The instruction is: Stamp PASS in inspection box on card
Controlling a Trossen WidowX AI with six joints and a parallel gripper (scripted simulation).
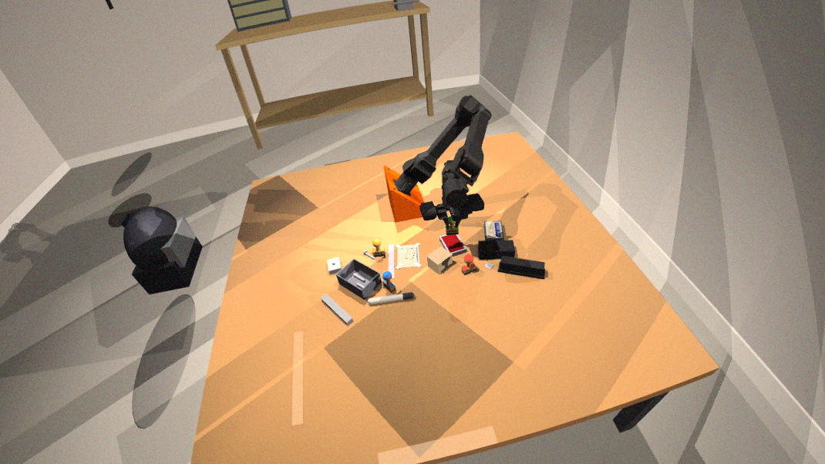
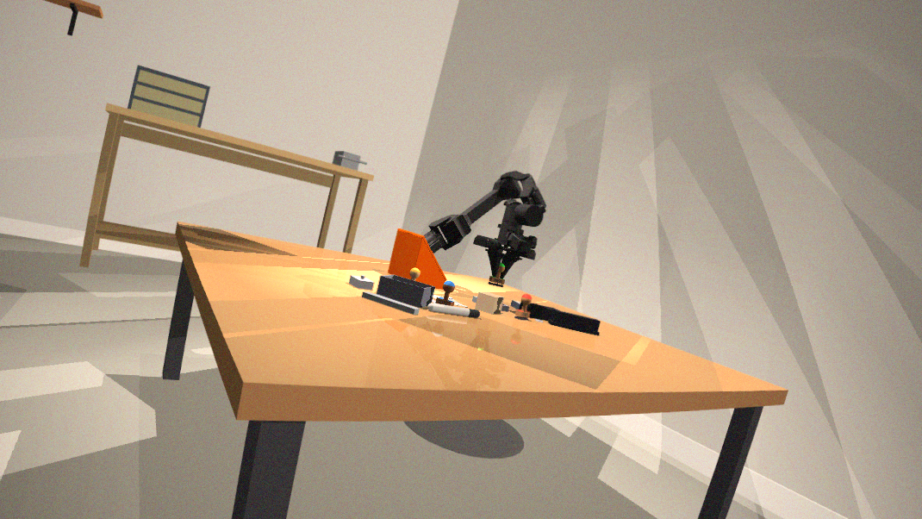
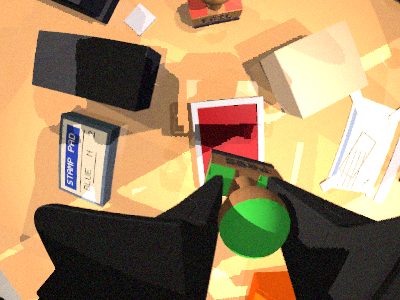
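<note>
Now: the red ink pad 8 cm below my gripper tip. The rest, counted from my gripper tip: tan block (7 cm to the right, 6 cm below, 6 cm ahead); red-knobbed stamp (12 cm ahead, 6 cm below); green-knobbed stamp (right at my gripper tip).
</note>
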